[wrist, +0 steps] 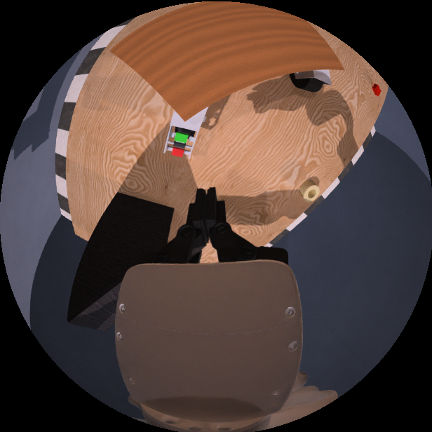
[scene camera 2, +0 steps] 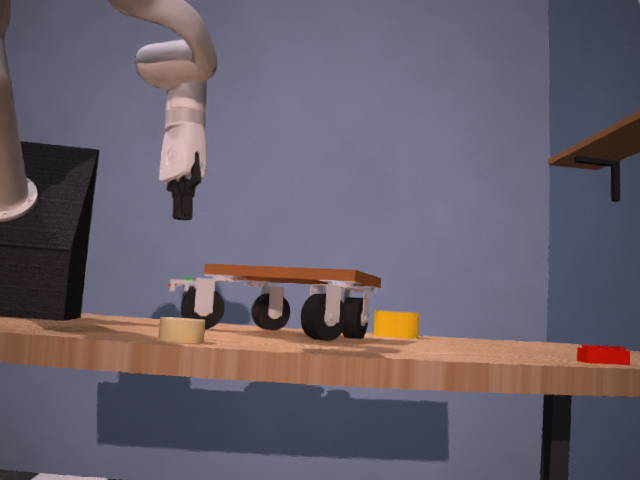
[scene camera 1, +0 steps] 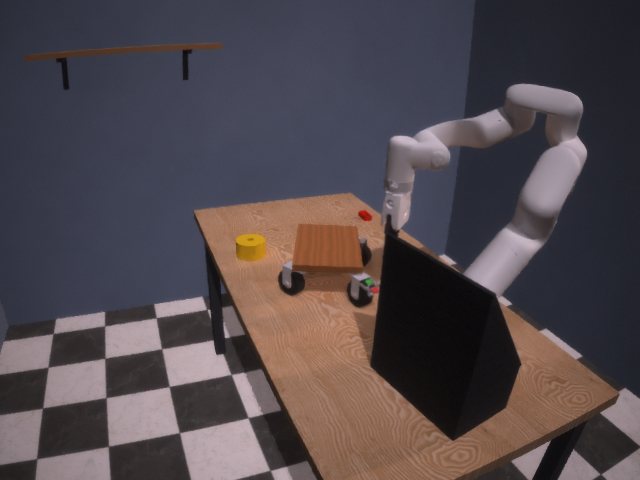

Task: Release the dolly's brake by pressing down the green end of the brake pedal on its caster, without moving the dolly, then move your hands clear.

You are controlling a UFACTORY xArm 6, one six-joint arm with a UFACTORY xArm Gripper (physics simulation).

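The dolly, with a brown wooden deck [scene camera 1: 327, 246] [scene camera 2: 289, 273] [wrist: 225, 55] and black caster wheels, stands on the table. One corner caster carries the brake pedal, with a green end [scene camera 1: 368, 282] [scene camera 2: 188, 279] [wrist: 181, 137] close to the deck and a red end [scene camera 1: 374, 290] [scene camera 2: 169, 284] [wrist: 177, 152] farther out. In scene camera 2 the green end looks slightly higher than the red one. My gripper [scene camera 2: 182, 217] [wrist: 208, 199] is shut and empty, pointing down, well above the table and off to the side of the dolly. Its fingertips are hidden behind the black block in scene camera 1.
A tall black wedge-shaped block [scene camera 1: 434, 330] [scene camera 2: 41, 232] [wrist: 125, 250] stands near the pedal caster. A yellow cylinder [scene camera 1: 250, 247] [scene camera 2: 395, 324], a beige ring [scene camera 2: 181, 330] [wrist: 311, 192] and a red brick [scene camera 1: 364, 215] [scene camera 2: 603, 354] [wrist: 376, 90] also stand on the table [scene camera 1: 330, 351].
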